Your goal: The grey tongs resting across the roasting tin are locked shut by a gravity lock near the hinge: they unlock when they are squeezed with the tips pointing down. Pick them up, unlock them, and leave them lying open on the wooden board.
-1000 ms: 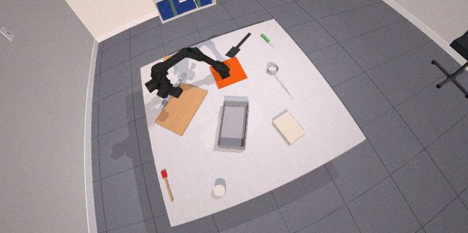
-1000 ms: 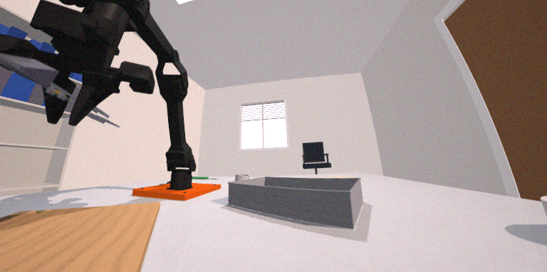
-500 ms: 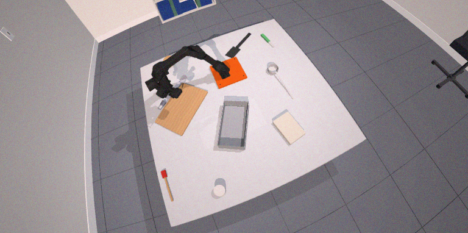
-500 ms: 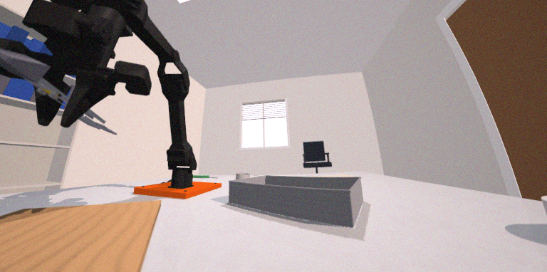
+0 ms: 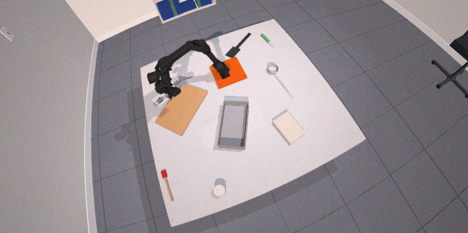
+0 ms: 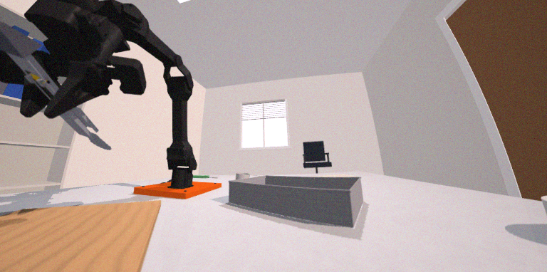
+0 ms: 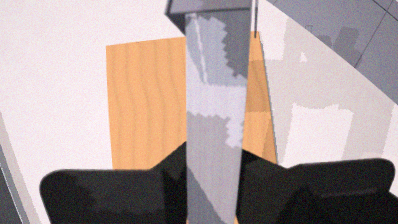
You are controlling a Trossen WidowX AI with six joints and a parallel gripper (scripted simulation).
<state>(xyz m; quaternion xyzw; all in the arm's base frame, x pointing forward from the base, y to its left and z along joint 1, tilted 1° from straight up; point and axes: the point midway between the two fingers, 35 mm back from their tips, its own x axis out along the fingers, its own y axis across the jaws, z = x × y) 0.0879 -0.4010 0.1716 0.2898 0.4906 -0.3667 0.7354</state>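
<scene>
The wooden board lies 1 cm behind my gripper tip, 3 cm to the left of it and 15 cm below it. From my gripper tip the other things lie so: tan jar (46 cm behind, 6 cm to the left, 12 cm below); spatula (33 cm behind, 63 cm to the left, 15 cm below); grey roasting tin (29 cm ahead, 30 cm to the left, 13 cm below).
</scene>
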